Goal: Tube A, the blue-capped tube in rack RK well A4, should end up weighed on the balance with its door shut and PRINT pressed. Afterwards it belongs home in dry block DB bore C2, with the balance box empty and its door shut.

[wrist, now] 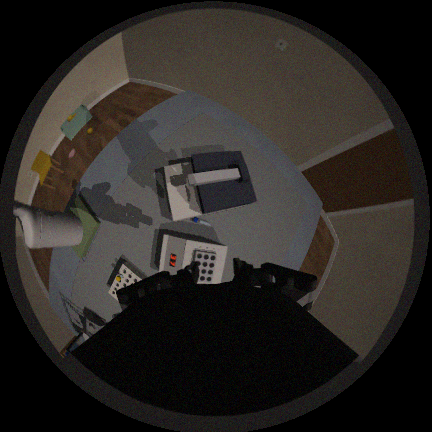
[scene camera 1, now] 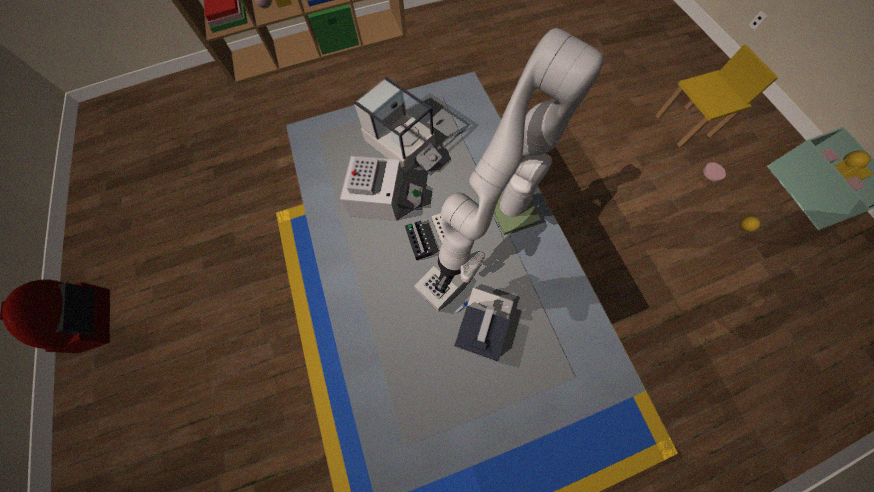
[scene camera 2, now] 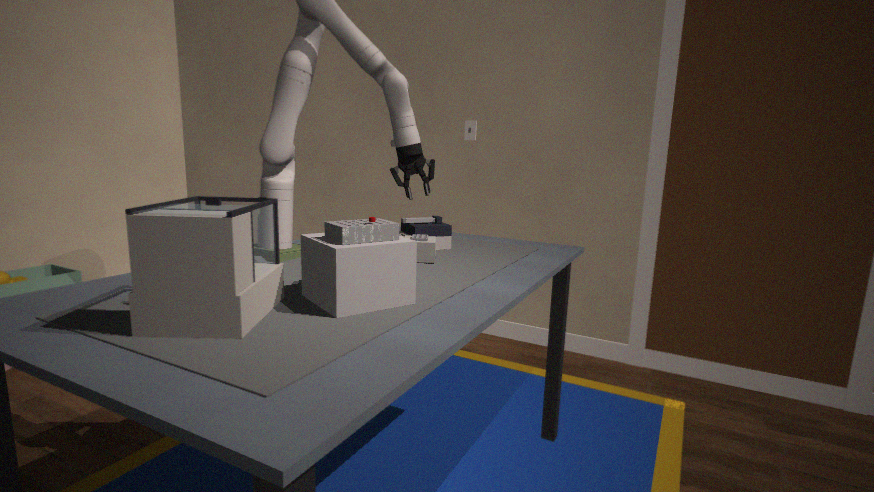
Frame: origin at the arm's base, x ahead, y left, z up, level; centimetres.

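Seen in the pictures: gripper, fingertip midpoint: (wrist: 215, 266) (scene camera 1: 445, 283) (scene camera 2: 419, 197); arm's base, origin of the base link: (wrist: 74, 230) (scene camera 1: 511, 205).
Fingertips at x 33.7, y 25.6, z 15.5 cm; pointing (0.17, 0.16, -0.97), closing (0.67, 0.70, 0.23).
Pixels of each thing's top centre, then the offset from my fingertips to it.
- blue-capped tube, middle of its top: (wrist: 202, 221) (scene camera 1: 461, 307) dx -4.0, dy +5.3, dz -16.8 cm
- dry block, middle of its top: (wrist: 191, 265) (scene camera 2: 410, 236) (scene camera 1: 441, 280) dx +0.1, dy -4.2, dz -11.2 cm
- balance, middle of its top: (scene camera 2: 221, 195) (scene camera 1: 400, 108) dx -2.5, dy -64.4, dz +4.1 cm
- dark-lidded box, middle of its top: (wrist: 212, 174) (scene camera 1: 486, 320) (scene camera 2: 416, 216) dx -9.4, dy +12.8, dz -8.0 cm
- black rack, middle of its top: (scene camera 1: 417, 237) dx +3.6, dy -22.2, dz -13.4 cm
- white rack, middle of its top: (wrist: 125, 288) (scene camera 1: 448, 227) dx -8.3, dy -23.6, dz -15.2 cm
- large white device, middle of its top: (scene camera 2: 348, 218) (scene camera 1: 380, 174) dx +10.4, dy -43.1, dz -1.2 cm
The blue-capped tube (scene camera 1: 461, 307) (wrist: 196, 220) lies on its side on the table, between the dry block (scene camera 1: 438, 303) (wrist: 188, 248) and the box with the dark lid. My gripper (scene camera 2: 418, 196) (wrist: 215, 266) is partly open and empty, above the dry block. The dry block has a red display, unreadable here, and its bores show no tube in the wrist view, though my fingers hide part of it. The balance (scene camera 1: 382, 145) (scene camera 2: 183, 275) stands at the far end of the table with its dark-framed glass box. I cannot tell the state of its door.
The dark-lidded box (scene camera 1: 472, 333) (wrist: 215, 195) stands close beside the tube. A black rack (scene camera 1: 420, 239) and a white rack (scene camera 1: 438, 226) (wrist: 118, 287) lie between the dry block and a large white device (scene camera 1: 370, 206) (scene camera 2: 366, 278), which carries a block with a red cap.
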